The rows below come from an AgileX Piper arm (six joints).
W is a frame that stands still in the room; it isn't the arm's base.
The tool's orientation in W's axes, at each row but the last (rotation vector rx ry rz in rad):
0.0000, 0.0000, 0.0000
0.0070, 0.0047, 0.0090
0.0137, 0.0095, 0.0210
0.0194, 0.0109, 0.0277
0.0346, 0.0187, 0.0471
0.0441, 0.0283, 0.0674
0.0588, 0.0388, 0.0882
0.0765, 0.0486, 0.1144
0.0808, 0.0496, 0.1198
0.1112, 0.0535, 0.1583
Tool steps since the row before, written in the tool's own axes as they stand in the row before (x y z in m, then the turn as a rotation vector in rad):
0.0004, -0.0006, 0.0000, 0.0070, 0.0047, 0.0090
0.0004, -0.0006, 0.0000, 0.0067, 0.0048, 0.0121
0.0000, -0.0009, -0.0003, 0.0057, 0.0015, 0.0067
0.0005, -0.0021, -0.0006, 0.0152, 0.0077, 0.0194
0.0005, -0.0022, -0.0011, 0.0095, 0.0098, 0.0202
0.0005, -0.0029, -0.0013, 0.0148, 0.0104, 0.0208
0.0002, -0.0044, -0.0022, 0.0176, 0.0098, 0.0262
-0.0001, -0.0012, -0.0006, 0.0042, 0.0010, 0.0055
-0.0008, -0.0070, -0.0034, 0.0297, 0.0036, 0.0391
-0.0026, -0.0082, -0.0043, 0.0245, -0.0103, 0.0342
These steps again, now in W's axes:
0.0004, -0.0006, 0.0000, 0.0070, 0.0047, 0.0090
0.0004, -0.0006, 0.0000, 0.0067, 0.0048, 0.0121
0.0000, -0.0009, -0.0003, 0.0057, 0.0015, 0.0067
0.0006, -0.0021, -0.0006, 0.0152, 0.0077, 0.0194
0.0006, -0.0021, -0.0012, 0.0094, 0.0095, 0.0204
0.0007, -0.0028, -0.0014, 0.0147, 0.0105, 0.0208
0.0005, -0.0042, -0.0025, 0.0177, 0.0098, 0.0261
0.0000, -0.0012, -0.0007, 0.0043, 0.0011, 0.0054
-0.0002, -0.0068, -0.0039, 0.0311, 0.0041, 0.0379
-0.0016, -0.0080, -0.0051, 0.0279, -0.0098, 0.0317

